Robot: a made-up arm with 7 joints. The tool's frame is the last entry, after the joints. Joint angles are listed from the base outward.
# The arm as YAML. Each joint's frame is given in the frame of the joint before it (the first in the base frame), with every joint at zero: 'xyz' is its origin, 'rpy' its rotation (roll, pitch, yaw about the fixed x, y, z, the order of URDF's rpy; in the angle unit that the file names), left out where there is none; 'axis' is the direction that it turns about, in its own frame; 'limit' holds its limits. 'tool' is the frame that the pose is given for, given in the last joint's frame.
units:
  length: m
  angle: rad
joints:
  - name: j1
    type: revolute
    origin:
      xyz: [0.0, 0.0, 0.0]
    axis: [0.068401, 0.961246, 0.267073]
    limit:
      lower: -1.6
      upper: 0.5
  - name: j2
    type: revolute
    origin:
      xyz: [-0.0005, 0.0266, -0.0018]
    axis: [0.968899, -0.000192, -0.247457]
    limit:
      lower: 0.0
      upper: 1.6
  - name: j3
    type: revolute
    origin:
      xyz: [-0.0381, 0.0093, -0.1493]
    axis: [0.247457, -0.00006, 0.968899]
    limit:
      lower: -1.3
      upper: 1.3
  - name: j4
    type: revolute
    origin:
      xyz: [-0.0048, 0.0, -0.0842]
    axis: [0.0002, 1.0, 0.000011]
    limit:
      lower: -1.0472
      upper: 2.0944
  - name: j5
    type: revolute
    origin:
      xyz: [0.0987, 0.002, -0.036]
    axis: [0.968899, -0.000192, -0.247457]
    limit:
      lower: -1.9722
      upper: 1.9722
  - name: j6
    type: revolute
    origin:
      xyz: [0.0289, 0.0, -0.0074]
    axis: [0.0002, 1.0, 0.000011]
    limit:
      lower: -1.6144
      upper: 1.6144
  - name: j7
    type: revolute
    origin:
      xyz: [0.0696, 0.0, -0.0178]
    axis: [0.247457, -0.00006, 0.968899]
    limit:
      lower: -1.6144
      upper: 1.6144
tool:
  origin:
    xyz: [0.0, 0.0, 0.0]
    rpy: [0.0, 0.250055, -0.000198]
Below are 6 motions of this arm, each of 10 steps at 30 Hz.
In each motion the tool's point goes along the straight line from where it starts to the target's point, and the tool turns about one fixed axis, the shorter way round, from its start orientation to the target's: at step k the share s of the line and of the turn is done. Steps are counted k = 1, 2, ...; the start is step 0. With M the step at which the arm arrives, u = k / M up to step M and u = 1 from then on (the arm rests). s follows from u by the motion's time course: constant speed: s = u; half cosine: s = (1 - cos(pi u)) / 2; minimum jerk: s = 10 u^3 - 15 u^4 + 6 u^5.
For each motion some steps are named. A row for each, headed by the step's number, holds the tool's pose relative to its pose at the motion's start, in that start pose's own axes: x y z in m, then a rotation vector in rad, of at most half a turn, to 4 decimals.
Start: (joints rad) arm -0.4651 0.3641 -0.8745 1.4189 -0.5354 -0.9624 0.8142
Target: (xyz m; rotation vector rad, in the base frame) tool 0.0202 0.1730 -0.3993 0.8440 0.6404 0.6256
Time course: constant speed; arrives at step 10
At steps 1, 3, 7, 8, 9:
1: -0.0108 0.0085 -0.0086 0.0444 0.0430 0.0105
3: -0.0324 0.0255 -0.0257 0.1332 0.1290 0.0316
7: -0.0755 0.0595 -0.0599 0.3109 0.3010 0.0737
8: -0.0863 0.0680 -0.0685 0.3553 0.3440 0.0842
9: -0.0971 0.0765 -0.0771 0.3997 0.3871 0.0948

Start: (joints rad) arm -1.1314 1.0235 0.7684 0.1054 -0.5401 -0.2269 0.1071
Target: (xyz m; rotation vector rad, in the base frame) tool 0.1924 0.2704 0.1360 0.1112 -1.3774 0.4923
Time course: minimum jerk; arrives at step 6
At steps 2, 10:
2: -0.0031 -0.0022 -0.0017 0.0108 0.0265 -0.0309
10: -0.0147 -0.0105 -0.0080 0.0515 0.1264 -0.1473

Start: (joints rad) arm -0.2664 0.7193 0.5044 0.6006 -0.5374 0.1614 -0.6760
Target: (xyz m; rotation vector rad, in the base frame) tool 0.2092 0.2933 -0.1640 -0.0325 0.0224 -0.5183
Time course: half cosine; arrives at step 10
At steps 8, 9, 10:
8: 0.0104 -0.0353 0.0542 0.1689 -0.2128 -0.4658
9: 0.0112 -0.0380 0.0584 0.1822 -0.2295 -0.5024
10: 0.0115 -0.0390 0.0599 0.1867 -0.2352 -0.5150

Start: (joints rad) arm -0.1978 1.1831 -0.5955 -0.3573 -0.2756 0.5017 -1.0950
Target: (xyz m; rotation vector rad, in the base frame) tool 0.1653 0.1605 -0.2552 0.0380 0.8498 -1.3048
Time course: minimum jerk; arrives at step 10
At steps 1, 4, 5, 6, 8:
1: 0.0004 0.0001 -0.0002 -0.0020 -0.0042 0.0010
4: 0.0150 0.0041 -0.0072 -0.0740 -0.1556 0.0375
5: 0.0237 0.0065 -0.0113 -0.1165 -0.2451 0.0591
6: 0.0323 0.0088 -0.0155 -0.1591 -0.3346 0.0807
8: 0.0446 0.0122 -0.0213 -0.2195 -0.4618 0.1114

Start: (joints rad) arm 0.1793 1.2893 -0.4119 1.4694 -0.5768 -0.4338 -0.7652
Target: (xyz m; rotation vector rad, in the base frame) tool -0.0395 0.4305 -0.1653 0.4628 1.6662 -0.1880
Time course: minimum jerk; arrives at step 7
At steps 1, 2, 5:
1: 0.0007 -0.0009 -0.0002 0.0005 0.0016 -0.0063
2: 0.0046 -0.0056 -0.0013 0.0030 0.0099 -0.0390
5: 0.0271 -0.0332 -0.0075 0.0175 0.0582 -0.2307

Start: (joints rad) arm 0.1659 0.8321 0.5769 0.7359 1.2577 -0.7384 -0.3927
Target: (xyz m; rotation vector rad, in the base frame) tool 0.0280 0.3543 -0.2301 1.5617 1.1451 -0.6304
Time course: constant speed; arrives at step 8
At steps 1, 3, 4, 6, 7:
1: -0.0018 -0.0020 -0.0025 -0.0048 0.0185 0.0058
3: -0.0055 -0.0059 -0.0074 -0.0144 0.0554 0.0173
4: -0.0074 -0.0078 -0.0098 -0.0192 0.0739 0.0230
6: -0.0111 -0.0118 -0.0147 -0.0289 0.1109 0.0346
7: -0.0129 -0.0137 -0.0172 -0.0337 0.1293 0.0403

